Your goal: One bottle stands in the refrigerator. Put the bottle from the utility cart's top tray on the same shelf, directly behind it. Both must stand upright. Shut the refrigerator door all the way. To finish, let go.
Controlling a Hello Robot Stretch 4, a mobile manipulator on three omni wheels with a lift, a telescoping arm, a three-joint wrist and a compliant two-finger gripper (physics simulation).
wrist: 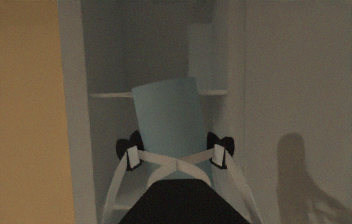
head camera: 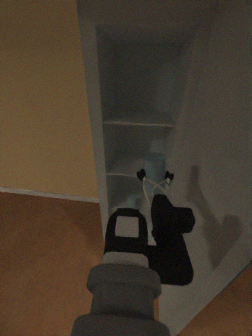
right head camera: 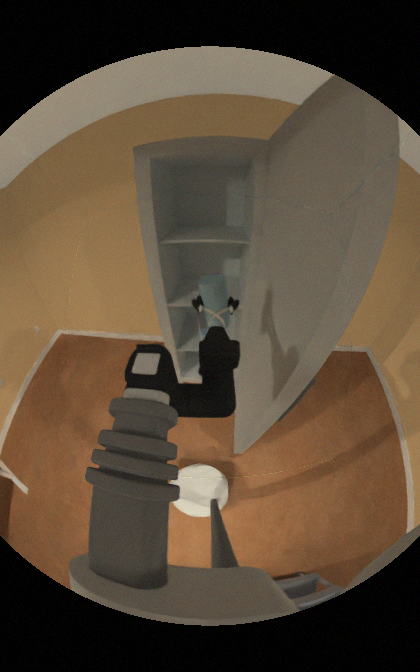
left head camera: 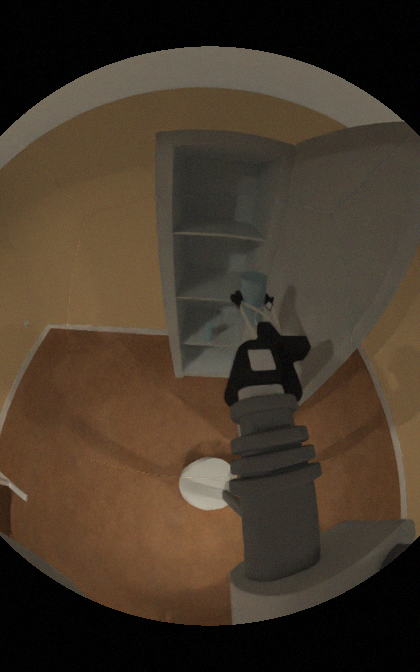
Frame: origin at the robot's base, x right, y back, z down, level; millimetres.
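Seen in the pictures: gripper, fingertip midpoint: [wrist: 175,143].
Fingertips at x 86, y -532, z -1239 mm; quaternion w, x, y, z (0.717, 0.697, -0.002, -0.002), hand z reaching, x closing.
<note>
A point is followed by its place in that frame.
My gripper [head camera: 155,176] {x 86, y -532, z -1239 mm} [left head camera: 253,300] [right head camera: 215,303] [wrist: 175,143] {x 86, y -532, z -1239 mm} is shut on a blue bottle [head camera: 155,164] {x 76, y -480, z -1301 mm} [left head camera: 253,285] [right head camera: 213,287] [wrist: 170,115] {x 82, y -479, z -1279 mm}. The held bottle leans slightly in the wrist view, in front of the refrigerator opening; its lower part is partly hidden. The refrigerator [head camera: 92,100] {x -245, y -981, z -1416 mm} [left head camera: 165,250] [right head camera: 142,200] [wrist: 75,100] {x -239, y -981, z -1277 mm} stands open. Its door [head camera: 220,125] {x 275, y -560, z -1407 mm} [left head camera: 350,225] [right head camera: 310,250] [wrist: 305,90] {x 276, y -586, z -1297 mm} is swung wide to the right of the gripper. A smaller-looking blue bottle [head camera: 132,201] {x 23, y -1013, z -590 mm} [left head camera: 208,331] stands upright on the lowest shelf [left head camera: 200,343], left of the held one.
Two higher shelves [left head camera: 215,234] [left head camera: 200,298] span the refrigerator. The gripper's shadow falls on the door's inner face. A round white base [left head camera: 205,483] [right head camera: 202,490] is below the arm. A grey rail-like part [right head camera: 300,582] shows at the lower right of the right head view.
</note>
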